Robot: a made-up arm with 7 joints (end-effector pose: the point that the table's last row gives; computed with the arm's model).
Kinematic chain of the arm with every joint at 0, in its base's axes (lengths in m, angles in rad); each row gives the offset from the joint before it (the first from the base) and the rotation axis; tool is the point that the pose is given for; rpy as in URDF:
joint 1: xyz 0 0 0.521 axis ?
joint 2: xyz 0 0 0 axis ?
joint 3: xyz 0 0 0.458 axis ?
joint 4: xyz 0.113 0 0 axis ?
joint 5: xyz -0.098 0 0.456 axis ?
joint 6: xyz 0 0 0 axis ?
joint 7: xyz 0.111 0 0 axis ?
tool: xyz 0 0 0 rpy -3.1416 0 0
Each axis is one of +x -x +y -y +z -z.
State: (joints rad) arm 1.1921 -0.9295 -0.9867 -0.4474 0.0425 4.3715 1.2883
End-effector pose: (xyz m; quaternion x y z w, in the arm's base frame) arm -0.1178 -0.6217 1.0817 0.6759 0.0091 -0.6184 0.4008
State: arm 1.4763 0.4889 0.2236 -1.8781 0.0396 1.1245 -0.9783
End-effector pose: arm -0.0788 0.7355 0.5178 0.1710 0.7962 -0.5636 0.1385
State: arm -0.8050 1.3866 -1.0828 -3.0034 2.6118 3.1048 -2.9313
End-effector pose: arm -0.1266 -0.1340 0.4878 0.5965 -0.5306 -0.6008 0.0414
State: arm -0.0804 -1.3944 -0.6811 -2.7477 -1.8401 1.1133 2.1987
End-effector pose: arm 0.0406 -0.3110 0.8175 0.0977 -0.8338 0.3434 0.4211
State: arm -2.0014 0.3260 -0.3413 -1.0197 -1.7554 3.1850 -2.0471
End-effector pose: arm -0.3318 -0.6023 1.0918 0.4183 0.4602 -0.7820 0.0404
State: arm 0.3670 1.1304 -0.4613 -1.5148 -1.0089 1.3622 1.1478
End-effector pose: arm 0.8352 -0.0180 0.2298 0.5737 -0.2137 -0.0741 0.7872
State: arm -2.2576 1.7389 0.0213 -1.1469 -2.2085 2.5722 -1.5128
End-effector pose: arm -0.3158 -0.5226 -0.1537 -0.7163 -0.5985 0.3167 0.1685
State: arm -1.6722 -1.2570 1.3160 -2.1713 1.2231 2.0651 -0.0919
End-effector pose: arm 0.6160 0.1030 0.7932 0.9129 -0.3169 0.2442 0.0806
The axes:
joint 1: +z
joint 2: +y
joint 3: +z
joint 4: -y
joint 5: +z
joint 6: -y
joint 7: -z

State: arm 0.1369 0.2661 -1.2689 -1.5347 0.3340 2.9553 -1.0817
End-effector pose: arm 0.3862 -0.5185 1.1368 0.7819 -0.0462 0.3046 0.5419
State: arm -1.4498 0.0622 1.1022 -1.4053 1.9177 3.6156 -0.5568
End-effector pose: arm 0.4449 -0.2941 1.0889 -0.3214 0.6516 -0.6517 0.2177
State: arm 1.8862 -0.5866 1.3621 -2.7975 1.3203 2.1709 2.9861
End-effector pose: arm -0.4047 0.0046 0.5843 0.8995 -0.3969 0.0464 0.1764
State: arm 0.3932 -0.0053 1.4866 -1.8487 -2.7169 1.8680 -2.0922
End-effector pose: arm -0.2190 0.6357 0.8908 -0.3375 0.0788 -0.0981 0.9329
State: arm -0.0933 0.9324 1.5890 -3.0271 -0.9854 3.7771 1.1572
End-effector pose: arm 0.0505 0.2991 0.6372 -0.6208 -0.3742 0.3384 0.6001
